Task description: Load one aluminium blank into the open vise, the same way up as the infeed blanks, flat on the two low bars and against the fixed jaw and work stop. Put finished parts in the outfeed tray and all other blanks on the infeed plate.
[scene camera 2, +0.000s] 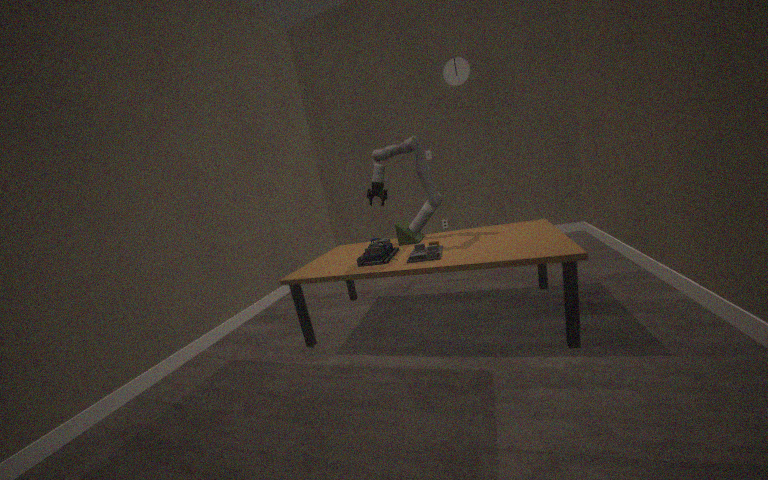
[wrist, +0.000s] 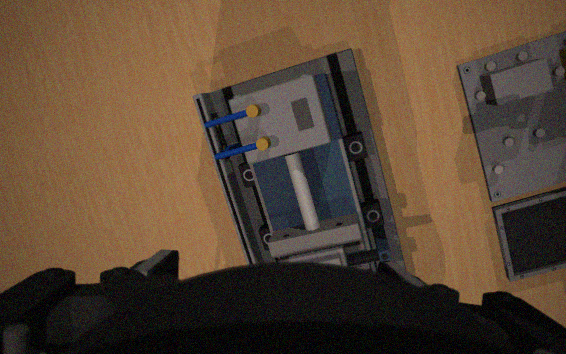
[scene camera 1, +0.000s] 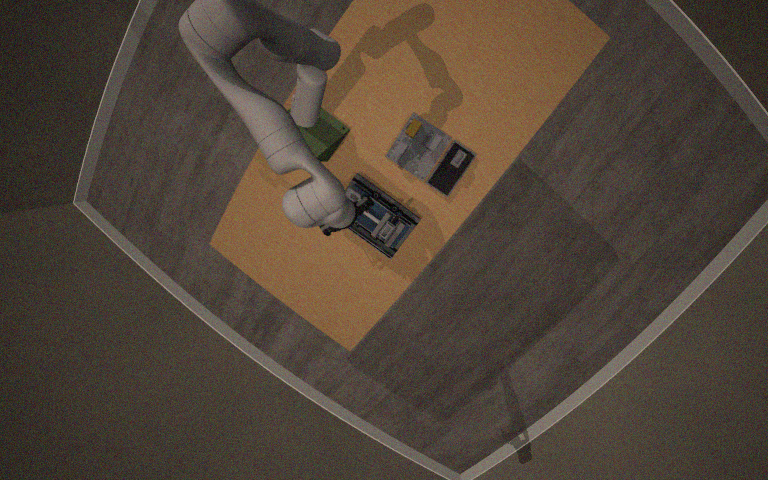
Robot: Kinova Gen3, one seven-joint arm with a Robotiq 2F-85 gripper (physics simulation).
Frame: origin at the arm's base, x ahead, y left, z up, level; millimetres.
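Seen in the pictures: gripper, fingertip midpoint: (scene camera 2: pixel 376 205); arm's base at its link origin: (scene camera 2: pixel 413 230) (scene camera 1: pixel 305 117).
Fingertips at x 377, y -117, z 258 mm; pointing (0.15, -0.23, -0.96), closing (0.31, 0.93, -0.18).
Offsets run from my fingertips to a thing's top centre. "pt": to the spot under its first point. Level surfaces: height alone.
The vise @(dx +40, dy -31, dz -233 mm) (scene camera 1: pixel 403 215) (scene camera 2: pixel 378 254) (wrist: pixel 345 90) stands on the table; its rod @(dx +24, dy -27, dz -246 mm) (wrist: pixel 302 192) and a grey jaw (wrist: pixel 315 240) show. A light rectangular piece with a rim @(dx +107, dy -26, dz -217 mm) (scene camera 1: pixel 387 231) (wrist: pixel 320 258) lies beyond that jaw, partly hidden in the wrist view. My gripper (scene camera 2: pixel 377 202) (wrist: pixel 277 279) is open and empty, high above the vise. The infeed plate (scene camera 1: pixel 421 163) (scene camera 2: pixel 424 258) (wrist: pixel 530 170) holds a grey blank @(dx -33, dy +225, dz -288 mm) (wrist: pixel 520 80) among pegs, and a yellow block @(dx -40, dy +316, dz -288 mm) (scene camera 1: pixel 413 127) (scene camera 2: pixel 433 243). The outfeed tray @(pt dx +160, dy +243, dz -326 mm) (scene camera 1: pixel 444 178) (wrist: pixel 502 240) holds a light part @(dx +154, dy +330, dz -291 mm) (scene camera 1: pixel 458 158).
A green wedge-shaped block (scene camera 1: pixel 325 133) (scene camera 2: pixel 406 234) stands by the arm's base. Two blue rods with yellow ends (wrist: pixel 252 111) (wrist: pixel 262 144) reach over the vise's end block @(dx -55, dy -29, dz -236 mm) (wrist: pixel 285 125). The tabletop @(dz -332 mm) (scene camera 1: pixel 305 271) (scene camera 2: pixel 509 243) bears the arm's shadow.
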